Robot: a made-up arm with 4 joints.
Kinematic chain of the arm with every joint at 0, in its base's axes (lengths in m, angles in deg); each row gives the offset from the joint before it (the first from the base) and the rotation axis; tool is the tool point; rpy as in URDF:
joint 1: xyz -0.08 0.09 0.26 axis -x
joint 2: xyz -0.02 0.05 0 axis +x
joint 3: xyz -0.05 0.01 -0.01 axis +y
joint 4: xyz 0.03 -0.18 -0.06 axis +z
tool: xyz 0.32 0.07 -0.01 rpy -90 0 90
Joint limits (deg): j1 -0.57..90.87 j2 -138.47..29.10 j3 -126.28..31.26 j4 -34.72..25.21
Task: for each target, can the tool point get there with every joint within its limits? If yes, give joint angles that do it. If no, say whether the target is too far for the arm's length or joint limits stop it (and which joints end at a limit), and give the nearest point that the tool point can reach.
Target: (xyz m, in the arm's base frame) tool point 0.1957 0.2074 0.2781
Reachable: yes | joints 72.50 -36.73 -25.16 0.75
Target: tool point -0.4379 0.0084 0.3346
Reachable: no: joint limits stop it (at a limit: joint 1, joint 2, joint 3) | nearest point -0.2934 -0.0604 0.4958 | short by 0.227 m
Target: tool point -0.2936 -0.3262 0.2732
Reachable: no: joint limits stop it (at a limit: joint 1, joint 2, joint 3, joint 4) | nearest point -0.2906 -0.2645 0.3751 | short by 0.119 m
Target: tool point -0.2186 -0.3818 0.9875
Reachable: no: too far | nearest point -0.1843 -0.1173 0.6190 | short by 0.455 m
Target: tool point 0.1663 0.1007 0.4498
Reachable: yes | joints 51.96 -87.36 18.08 -6.06
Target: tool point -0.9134 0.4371 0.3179
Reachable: no: too far | nearest point -0.3052 0.4371 0.3179 | short by 0.608 m
